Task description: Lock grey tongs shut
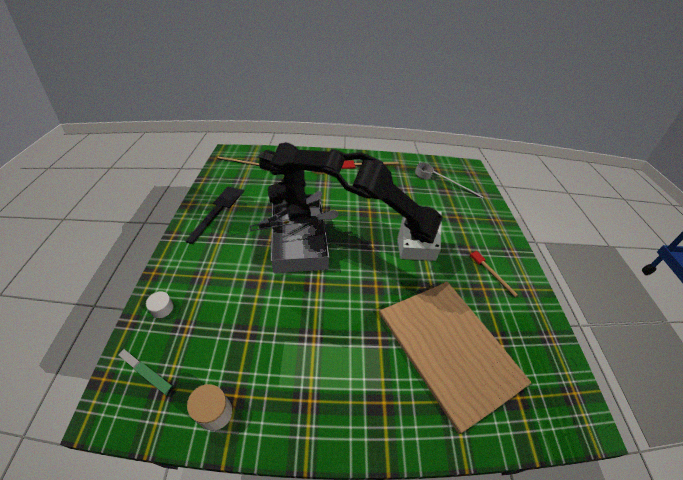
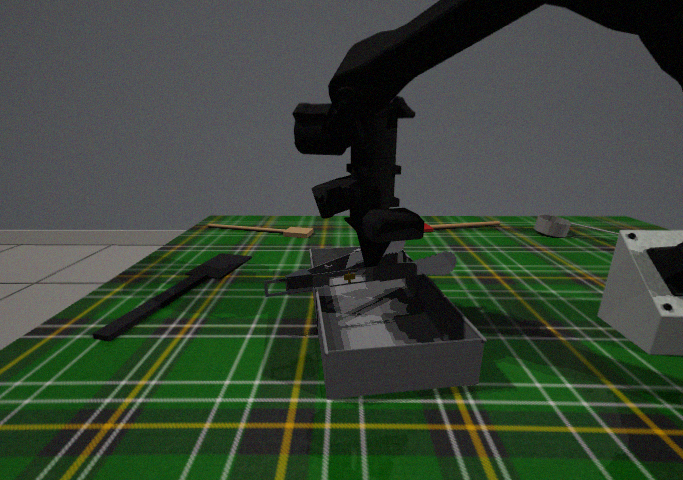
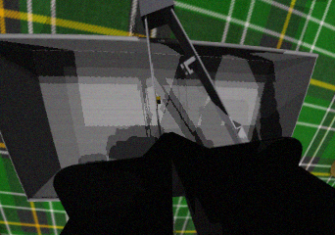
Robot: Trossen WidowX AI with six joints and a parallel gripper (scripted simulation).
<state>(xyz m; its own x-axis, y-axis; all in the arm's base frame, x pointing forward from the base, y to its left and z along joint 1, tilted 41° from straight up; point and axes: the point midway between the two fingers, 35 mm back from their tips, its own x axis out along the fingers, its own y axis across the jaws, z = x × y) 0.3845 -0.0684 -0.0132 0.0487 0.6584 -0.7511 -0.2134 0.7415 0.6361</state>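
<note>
Right now my gripper tip is 50 mm above the grey roasting tin. From my gripper tip the other things lie so: red spatula: 450 mm to the right, 250 mm behind, 70 mm below; white cylinder: 360 mm ahead, 300 mm to the left, 60 mm below; black spatula: 300 mm ahead, 130 mm to the right, 70 mm below.
</note>
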